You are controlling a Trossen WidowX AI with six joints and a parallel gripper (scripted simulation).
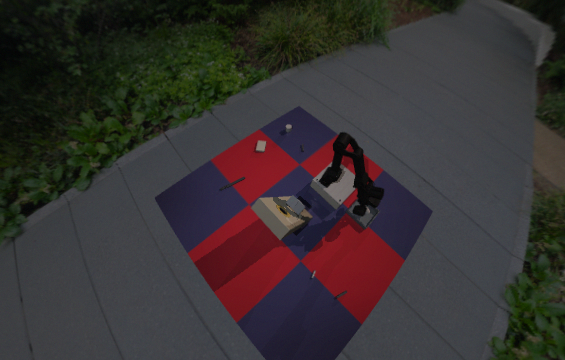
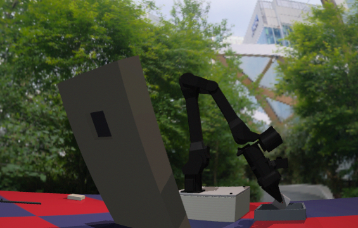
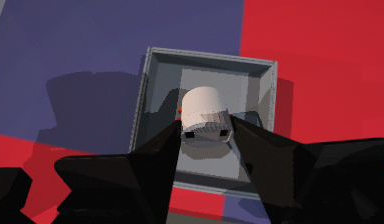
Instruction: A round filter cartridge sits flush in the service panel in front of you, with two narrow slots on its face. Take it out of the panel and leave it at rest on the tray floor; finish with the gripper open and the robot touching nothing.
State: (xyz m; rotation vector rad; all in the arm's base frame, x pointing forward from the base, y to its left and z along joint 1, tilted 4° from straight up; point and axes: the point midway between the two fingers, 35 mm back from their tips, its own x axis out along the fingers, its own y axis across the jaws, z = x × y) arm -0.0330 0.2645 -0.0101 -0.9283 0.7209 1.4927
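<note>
The round grey filter cartridge lies right at my gripper tip. Round my gripper tip: dark grey tray (40 mm below); then small tan block (90 mm ahead, 790 mm to the right, 40 mm below); then tan service panel (370 mm ahead, 300 mm to the right, 120 mm above).
</note>
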